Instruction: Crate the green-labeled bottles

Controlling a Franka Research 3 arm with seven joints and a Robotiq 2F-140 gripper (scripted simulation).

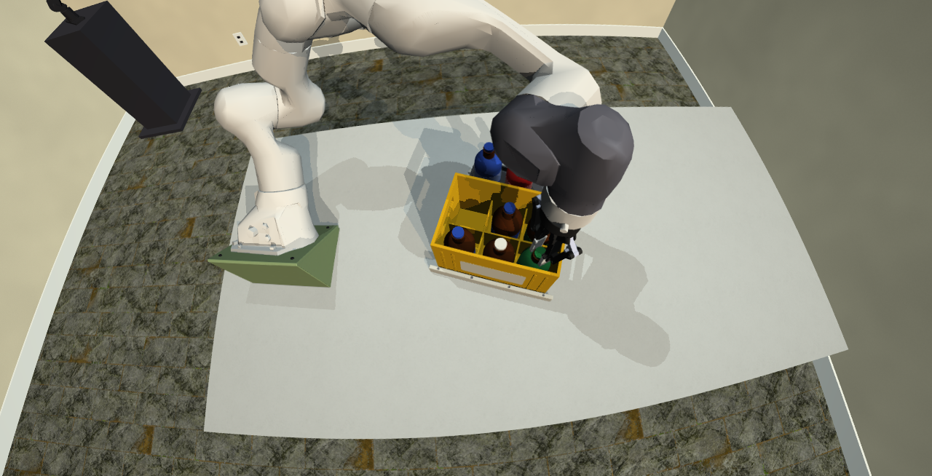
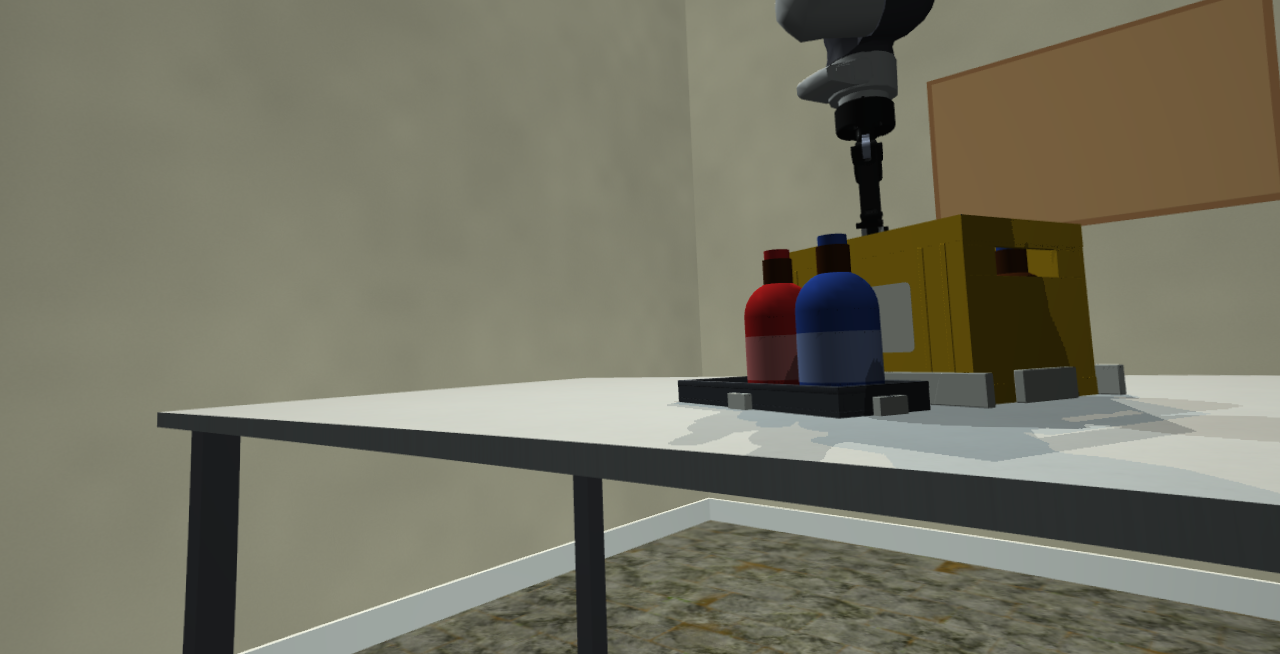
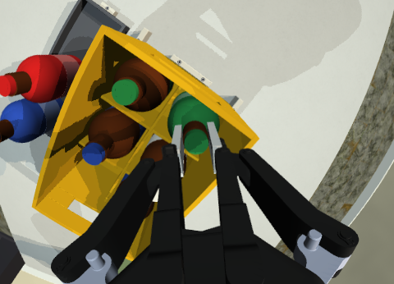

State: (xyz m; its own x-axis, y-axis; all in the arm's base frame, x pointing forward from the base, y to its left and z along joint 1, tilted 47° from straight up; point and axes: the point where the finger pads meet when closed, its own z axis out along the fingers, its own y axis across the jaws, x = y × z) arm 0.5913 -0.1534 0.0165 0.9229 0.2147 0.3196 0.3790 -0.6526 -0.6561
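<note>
My gripper is now 90 mm above the green-labeled bottle. The rest, counted from my hand: blue-labeled bottle (290 mm to the left, 90 mm below, 80 mm behind); red bottle (250 mm to the left, 90 mm below); dark tray (250 mm to the left, 160 mm below).
</note>
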